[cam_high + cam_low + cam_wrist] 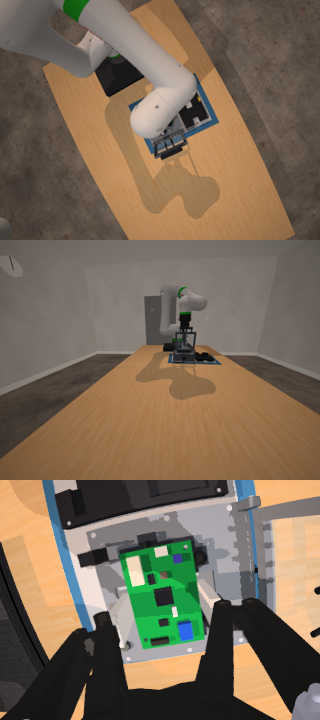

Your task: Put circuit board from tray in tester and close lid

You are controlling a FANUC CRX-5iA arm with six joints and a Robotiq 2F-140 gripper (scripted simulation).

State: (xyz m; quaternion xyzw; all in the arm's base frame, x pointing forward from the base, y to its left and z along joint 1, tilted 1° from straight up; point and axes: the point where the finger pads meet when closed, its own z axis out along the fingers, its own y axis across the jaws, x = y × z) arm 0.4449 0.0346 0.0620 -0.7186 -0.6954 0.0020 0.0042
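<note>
Right now the green circuit board is 20 mm below my hand. The rest, counted from my hand: clear lid 130 mm ahead, 80 mm above; black latch hook 60 mm to the left, 60 mm behind, 20 mm below; tester 30 mm to the left, 30 mm ahead, 10 mm above.
</note>
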